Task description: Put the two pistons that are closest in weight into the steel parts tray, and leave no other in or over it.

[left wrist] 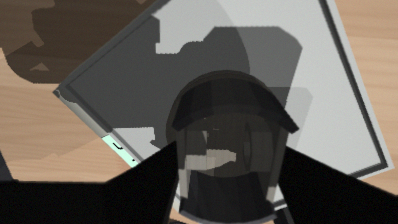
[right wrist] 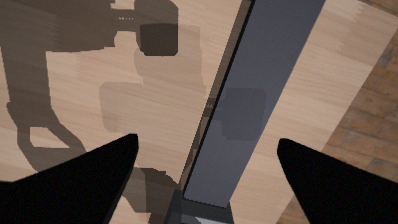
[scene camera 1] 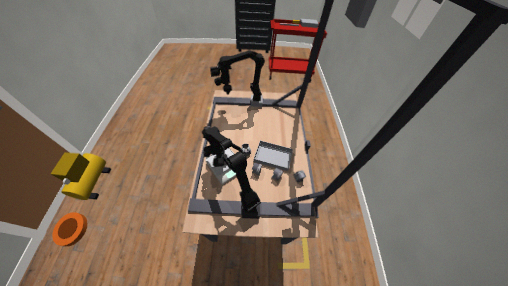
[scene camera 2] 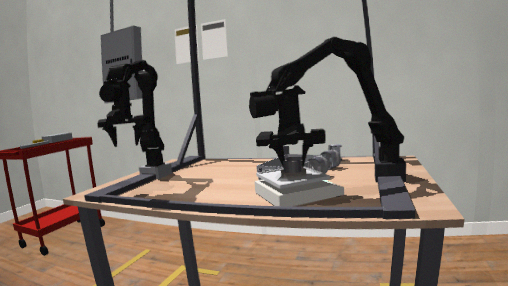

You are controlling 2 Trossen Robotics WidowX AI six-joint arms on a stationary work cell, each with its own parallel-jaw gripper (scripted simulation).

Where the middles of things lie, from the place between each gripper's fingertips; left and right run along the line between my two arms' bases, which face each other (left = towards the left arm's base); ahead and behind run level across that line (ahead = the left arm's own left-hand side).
The scale plate (scene camera 2: 273, 177) is 1 cm to the right of my left hand and 7 cm below it. From my left hand the other things lie so: steel parts tray (scene camera 1: 269, 154) 34 cm behind, 9 cm to the right, 11 cm below; white scale (scene camera 2: 297, 195) 1 cm behind, 8 cm below.
Now: right hand 4 cm past the scale plate, 56 cm to the right of it and 14 cm above it. Also, from my right hand: steel parts tray: 37 cm behind, 48 cm to the left, 19 cm below; white scale: 5 cm behind, 57 cm to the left, 16 cm below.
